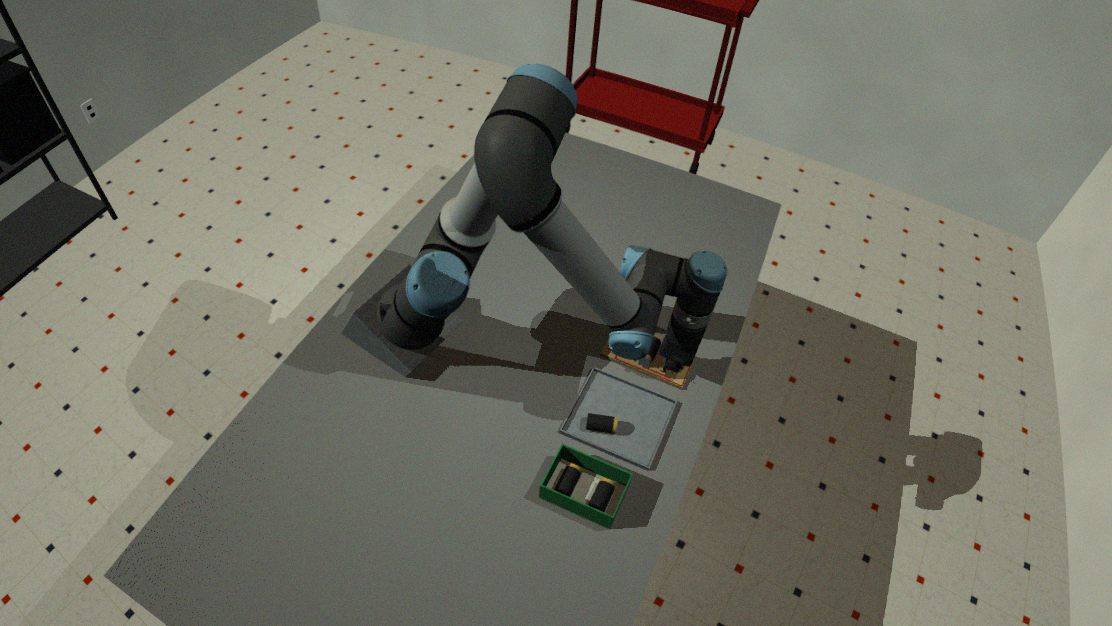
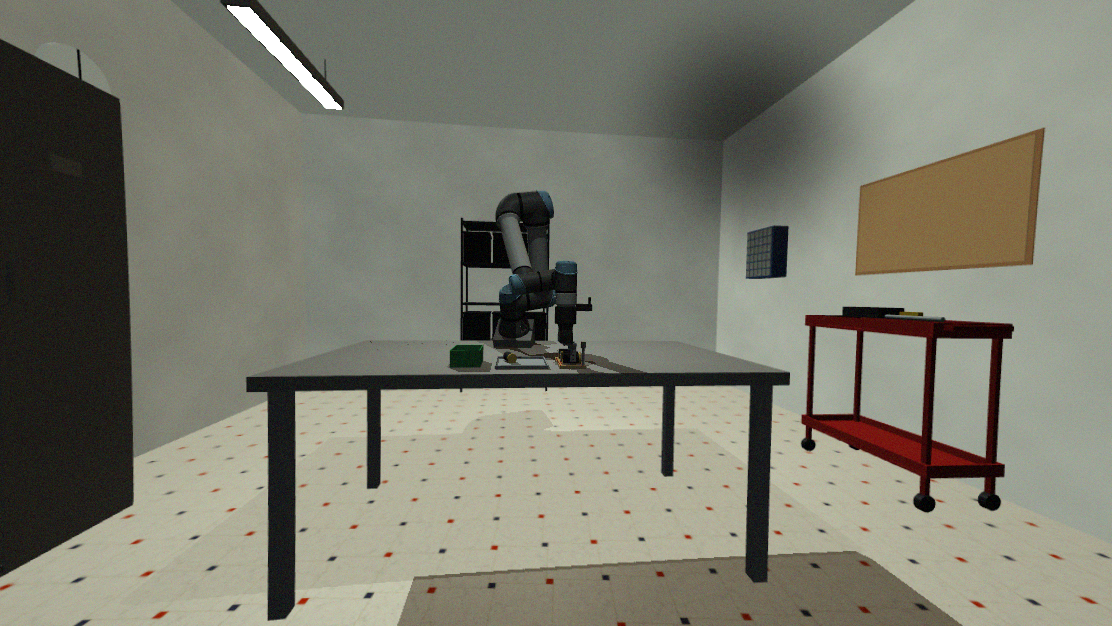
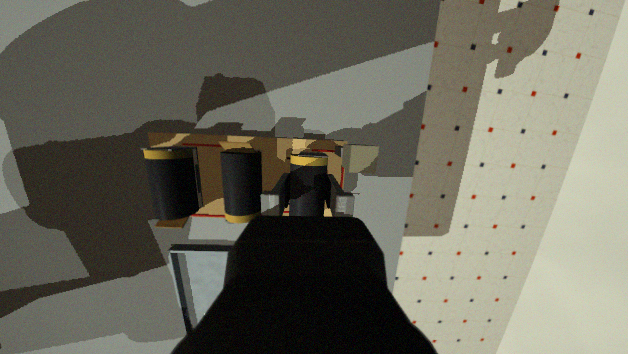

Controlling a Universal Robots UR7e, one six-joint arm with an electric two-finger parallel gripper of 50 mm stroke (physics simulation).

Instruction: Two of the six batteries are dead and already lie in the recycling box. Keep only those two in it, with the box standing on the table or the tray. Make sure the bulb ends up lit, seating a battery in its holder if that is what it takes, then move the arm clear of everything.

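Places are measured from the arm's base along level axes (x left, y down, z back), in millimetres.
Where they show: gripper, fingertip midpoint: [image 1: 674,362] [image 2: 571,360] [image 3: 307,184]; arm's base, origin of the base link: [image 1: 409,316] [image 2: 514,329].
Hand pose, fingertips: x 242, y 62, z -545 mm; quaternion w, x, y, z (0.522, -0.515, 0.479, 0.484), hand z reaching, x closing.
Observation:
Things, the pixels of their top centre, and the offset from my fingertips. "spot": a spot on its surface instead.
- black battery, middle of its top: [image 3: 307,193] [image 1: 676,356] [image 2: 571,353] dx -2, dy -26, dz +0 mm
- wooden holder board, surface spot: [image 3: 274,172] spot: dx +6, dy +11, dz +36 mm
- middle battery, middle of its top: [image 3: 235,190] [image 1: 650,346] dx -5, dy -25, dz +61 mm
- left battery, middle of its top: [image 3: 158,187] dx -9, dy -25, dz +126 mm
- green recycling box, middle of its top: [image 1: 587,479] [image 2: 467,347] dx -371, dy -39, dz +33 mm
- shallow grey tray, middle of its top: [image 3: 257,312] [image 1: 620,415] [image 2: 521,360] dx -181, dy +9, dz +48 mm
- pale block, surface spot: [image 3: 362,158] spot: dx +37, dy -71, dz -27 mm
- thin upright post, middle of its top: [image 2: 583,348] dx +36, dy -49, dz -28 mm
My gripper [image 1: 673,365] [image 2: 567,348] [image 3: 307,184] points down and is shut on a black battery [image 3: 308,186] with a yellow band, at the right end of the wooden holder board [image 1: 682,382] [image 3: 274,172]. Its exact height over the holder is hard to tell. A middle battery [image 3: 241,182] has its yellow end towards the tray; a left battery [image 3: 173,186] has its yellow end away. The green recycling box [image 1: 576,508] [image 2: 466,356] stands upright with two batteries, one [image 1: 568,479] left, one [image 1: 601,494] right. Another battery [image 1: 599,422] [image 2: 509,356] lies on the tray. I cannot make out the bulb or whether it is lit.
The shallow grey tray [image 1: 649,423] [image 2: 535,363] lies between board and box on the table [image 1: 373,497] [image 2: 326,379]. A pale block [image 3: 362,158] and a thin upright post [image 2: 583,353] stand by the board's right end. A red cart [image 1: 641,116] [image 2: 894,443] stands beyond the table.

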